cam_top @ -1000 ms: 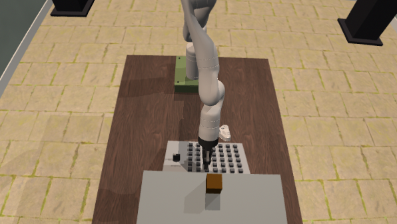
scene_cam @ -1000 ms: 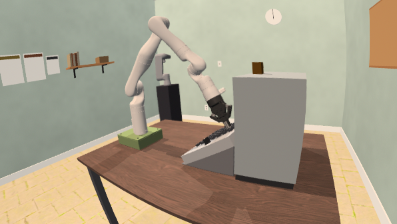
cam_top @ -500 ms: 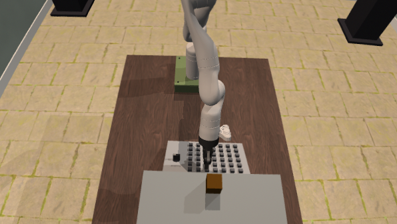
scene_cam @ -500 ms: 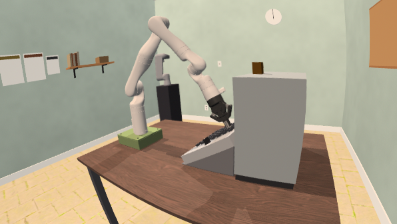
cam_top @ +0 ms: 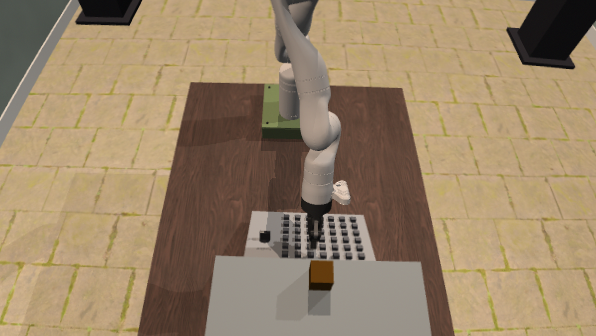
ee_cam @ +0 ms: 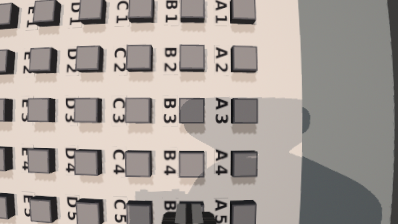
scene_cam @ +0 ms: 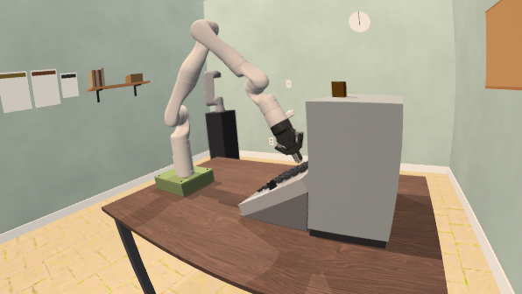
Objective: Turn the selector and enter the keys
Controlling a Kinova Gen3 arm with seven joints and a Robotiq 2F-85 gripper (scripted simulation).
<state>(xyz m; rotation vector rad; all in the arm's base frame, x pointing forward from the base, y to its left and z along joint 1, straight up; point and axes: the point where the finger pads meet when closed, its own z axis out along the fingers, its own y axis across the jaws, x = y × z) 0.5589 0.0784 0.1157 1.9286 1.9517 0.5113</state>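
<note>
The C5 key is 10 mm behind my hand and 50 mm below it. The rest, counted from my hand: C3 key (10 mm behind, 60 mm to the left, 50 mm below); then C4 key (10 mm behind, 30 mm to the left, 50 mm below); then D5 key (40 mm behind, 70 mm below).
</note>
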